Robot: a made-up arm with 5 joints.
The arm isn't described. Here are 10 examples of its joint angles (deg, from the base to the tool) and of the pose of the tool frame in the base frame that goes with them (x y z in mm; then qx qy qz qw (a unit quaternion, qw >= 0)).
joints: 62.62 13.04 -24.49 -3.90 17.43
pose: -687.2 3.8 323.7 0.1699 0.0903 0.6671 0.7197
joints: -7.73 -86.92 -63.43 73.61 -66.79
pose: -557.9 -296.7 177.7 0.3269 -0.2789 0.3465 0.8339
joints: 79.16 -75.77 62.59 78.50 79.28
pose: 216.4 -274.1 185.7 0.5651 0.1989 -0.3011 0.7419
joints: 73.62 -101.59 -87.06 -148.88 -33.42
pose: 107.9 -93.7 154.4 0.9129 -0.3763 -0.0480 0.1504
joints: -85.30 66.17 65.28 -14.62 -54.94
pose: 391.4 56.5 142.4 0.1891 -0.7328 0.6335 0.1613
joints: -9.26 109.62 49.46 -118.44 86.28
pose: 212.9 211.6 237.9 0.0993 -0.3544 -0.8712 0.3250
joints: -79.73 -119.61 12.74 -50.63 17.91
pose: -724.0 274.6 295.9 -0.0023 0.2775 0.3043 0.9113
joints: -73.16 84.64 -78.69 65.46 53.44
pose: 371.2 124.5 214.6 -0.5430 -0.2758 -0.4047 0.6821
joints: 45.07 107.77 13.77 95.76 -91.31
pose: -203.6 651.8 170.8 -0.6783 -0.3767 -0.3561 0.5208
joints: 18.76 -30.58 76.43 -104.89 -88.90
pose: -639.5 190.2 196.0 -0.4982 0.1082 -0.7574 0.4080
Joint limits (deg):
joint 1: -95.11..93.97
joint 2: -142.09..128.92
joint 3: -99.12..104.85
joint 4: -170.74..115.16
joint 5: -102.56..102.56
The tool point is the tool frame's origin. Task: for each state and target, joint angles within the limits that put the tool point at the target. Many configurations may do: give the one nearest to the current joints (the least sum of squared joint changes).
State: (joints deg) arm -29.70 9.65 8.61 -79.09 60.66
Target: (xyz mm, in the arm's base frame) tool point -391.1 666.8 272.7
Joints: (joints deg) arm -25.20 -5.28 20.01 -51.07 61.18
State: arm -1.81 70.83 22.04 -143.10 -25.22
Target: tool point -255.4 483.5 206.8
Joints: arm 1.32 47.33 -4.27 -170.74 -17.86
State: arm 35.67 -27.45 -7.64 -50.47 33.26
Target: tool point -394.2 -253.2 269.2
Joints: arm 64.87 -44.57 26.83 -89.55 38.87
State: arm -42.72 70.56 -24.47 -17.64 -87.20
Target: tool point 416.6 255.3 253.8
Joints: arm -61.21 74.31 14.87 6.20 -98.86
